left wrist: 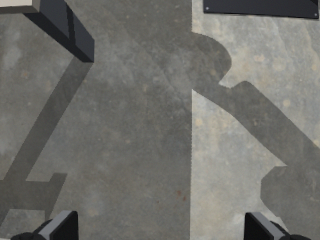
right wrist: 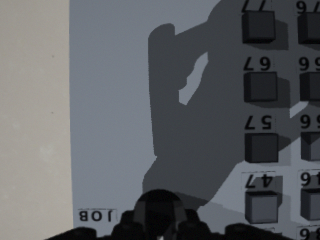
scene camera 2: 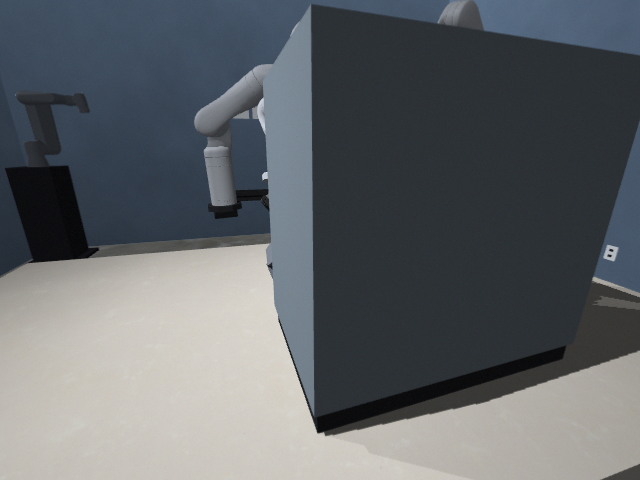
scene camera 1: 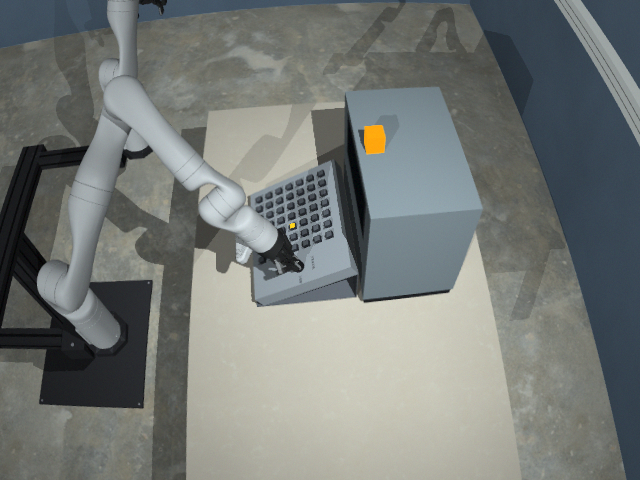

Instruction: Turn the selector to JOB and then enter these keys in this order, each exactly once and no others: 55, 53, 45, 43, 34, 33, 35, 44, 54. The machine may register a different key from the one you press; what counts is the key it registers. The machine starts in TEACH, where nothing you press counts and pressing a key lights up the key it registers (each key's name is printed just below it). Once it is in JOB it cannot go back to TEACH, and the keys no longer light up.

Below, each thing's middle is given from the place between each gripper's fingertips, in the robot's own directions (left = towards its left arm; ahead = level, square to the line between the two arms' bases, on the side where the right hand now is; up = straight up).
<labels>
I see my right gripper (scene camera 1: 298,266) 110 mm to the right of the sloped grey key panel (scene camera 1: 333,260), 60 mm above it and 20 mm short of it.
Right now the sloped grey key panel is 53 cm ahead of my left hand, 84 cm to the right of it and 23 cm below it.
</labels>
